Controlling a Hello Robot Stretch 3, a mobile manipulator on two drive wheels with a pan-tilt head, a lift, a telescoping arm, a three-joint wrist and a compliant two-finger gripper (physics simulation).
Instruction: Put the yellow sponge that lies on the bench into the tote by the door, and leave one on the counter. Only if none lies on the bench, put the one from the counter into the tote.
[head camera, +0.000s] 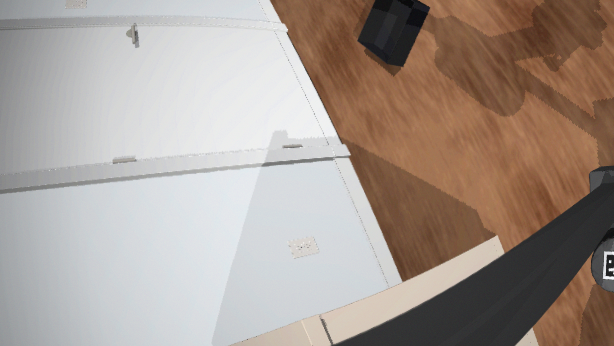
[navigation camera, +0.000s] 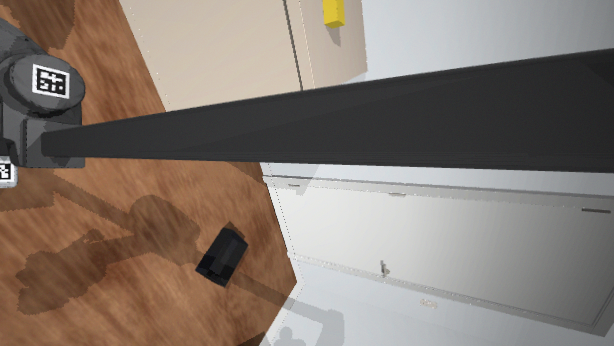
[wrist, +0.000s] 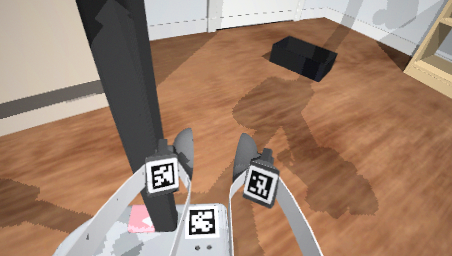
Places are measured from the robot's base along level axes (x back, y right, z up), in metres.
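Where they show: gripper, fingertip midpoint: (wrist: 215, 148).
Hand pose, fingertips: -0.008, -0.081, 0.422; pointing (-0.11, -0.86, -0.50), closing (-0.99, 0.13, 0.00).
After its pixels a point has its place, as x, y, z.
A yellow sponge (navigation camera: 334, 12) {0.509, -0.665, 0.946} is at the top edge of the navigation view, on the top of a beige counter (navigation camera: 225, 50) {0.429, -0.569, 0.589} (head camera: 415, 300) {0.314, -0.627, 0.596} (wrist: 45, 50) {0.437, -0.565, 0.280}; part of it is cut off. The tote (head camera: 394, 32) {-0.542, -1.092, 0.004} (navigation camera: 222, 257) {-0.587, -1.082, 0.003} (wrist: 302, 57) {-0.511, -0.962, 0.091} is a black open box on the wooden floor, near the white door (head camera: 150, 100) {-0.350, -1.635, 0.868} (navigation camera: 465, 240) {-0.359, -1.640, 1.395} (wrist: 255, 12) {-0.399, -1.660, 0.097}. My gripper (wrist: 215, 148) {-0.008, -0.081, 0.422} is open, with a gap between its two fingertips and bare floor showing between them. The bench does not show clearly in these views.
My dark mast (head camera: 500, 270) {0.048, -0.137, 1.112} (navigation camera: 300, 130) {0.064, -0.117, 1.178} (wrist: 120, 90) {0.070, -0.116, 0.455} crosses all three views. A light wooden shelf unit (wrist: 429, 75) {-1.328, -0.929, 0.056} stands at the right of the wrist view. The robot's base (wrist: 120, 245) {0.139, -0.093, 0.160} shows at the bottom of the wrist view, below the fingers.
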